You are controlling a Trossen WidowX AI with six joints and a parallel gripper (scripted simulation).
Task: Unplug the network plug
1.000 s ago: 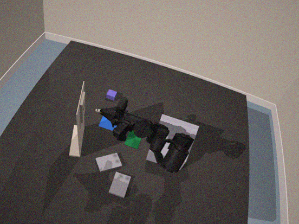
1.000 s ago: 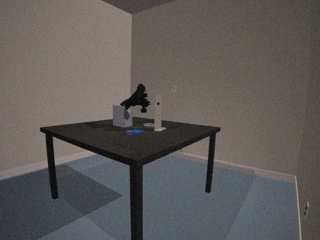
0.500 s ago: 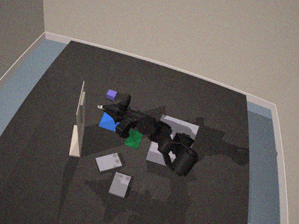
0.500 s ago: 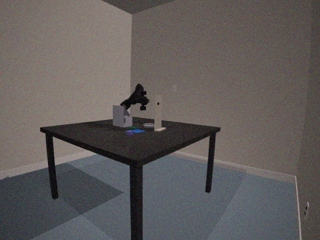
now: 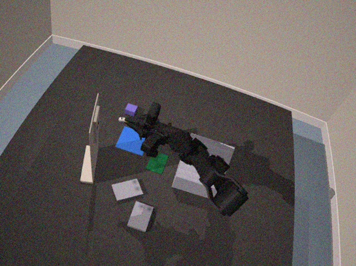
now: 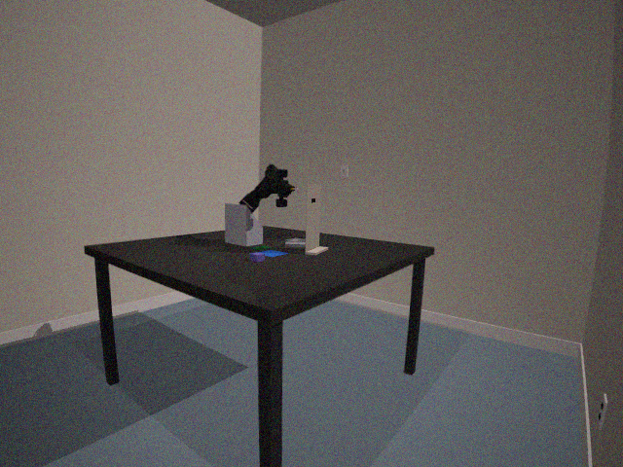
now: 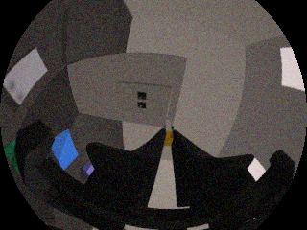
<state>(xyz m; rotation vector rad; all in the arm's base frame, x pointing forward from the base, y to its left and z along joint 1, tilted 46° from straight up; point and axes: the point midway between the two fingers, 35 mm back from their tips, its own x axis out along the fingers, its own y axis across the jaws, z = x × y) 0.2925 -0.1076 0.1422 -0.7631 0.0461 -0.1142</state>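
The blue marked square is 30 cm below my gripper tip, 15 cm to the right of it and 2 cm behind it. Also, from my gripper tip: flat green square 30 cm below, 14 cm behind, 7 cm to the right; upright panel 15 cm below, 11 cm ahead, 2 cm to the left; network plug right at my gripper tip.
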